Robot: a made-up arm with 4 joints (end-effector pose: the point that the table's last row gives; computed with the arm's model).
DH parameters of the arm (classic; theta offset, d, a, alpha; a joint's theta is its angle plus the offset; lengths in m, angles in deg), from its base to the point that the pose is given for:
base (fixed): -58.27 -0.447 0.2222 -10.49
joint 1: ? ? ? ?
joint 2: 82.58 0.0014 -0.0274 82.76
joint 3: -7.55 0.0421 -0.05 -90
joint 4: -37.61 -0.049 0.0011 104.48
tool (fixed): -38.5 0.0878 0 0
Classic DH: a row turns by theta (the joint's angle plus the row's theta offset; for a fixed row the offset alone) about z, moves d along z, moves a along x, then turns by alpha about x.
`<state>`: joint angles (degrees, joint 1 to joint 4).
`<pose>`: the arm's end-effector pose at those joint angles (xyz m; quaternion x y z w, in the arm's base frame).
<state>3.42 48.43 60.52 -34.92</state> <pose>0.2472 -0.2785 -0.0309 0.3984 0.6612 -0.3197 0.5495</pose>
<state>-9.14 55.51 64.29 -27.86</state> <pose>0.2108 -0.2808 -0.0506 0.4587 0.6817 -0.3577 0.4438</pose>
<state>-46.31 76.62 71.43 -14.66</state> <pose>0.1137 -0.2331 -0.0890 0.6676 0.6173 -0.3872 0.1527</pose>
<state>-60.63 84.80 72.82 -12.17</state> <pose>0.0922 -0.1984 -0.0982 0.7417 0.5560 -0.3711 0.0552</pose>
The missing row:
joint 1: 52.53 0.4725 -0.0277 -76.01
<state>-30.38 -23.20 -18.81 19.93</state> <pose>0.1976 -0.1816 0.1872 -0.0507 0.3496 -0.6928 0.6286</pose>
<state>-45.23 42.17 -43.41 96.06</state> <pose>0.2060 -0.2431 0.0154 0.1867 -0.8924 0.3159 0.2625</pose>
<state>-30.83 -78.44 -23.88 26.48</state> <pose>0.0755 -0.0816 0.1620 0.0532 -0.0654 -0.7902 0.6071</pose>
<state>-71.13 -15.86 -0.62 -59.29</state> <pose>0.1184 -0.0900 0.1825 -0.0233 -0.2939 -0.7616 0.5771</pose>
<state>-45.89 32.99 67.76 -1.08</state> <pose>0.1633 -0.2798 -0.0294 0.6372 0.5106 -0.3285 0.4747</pose>
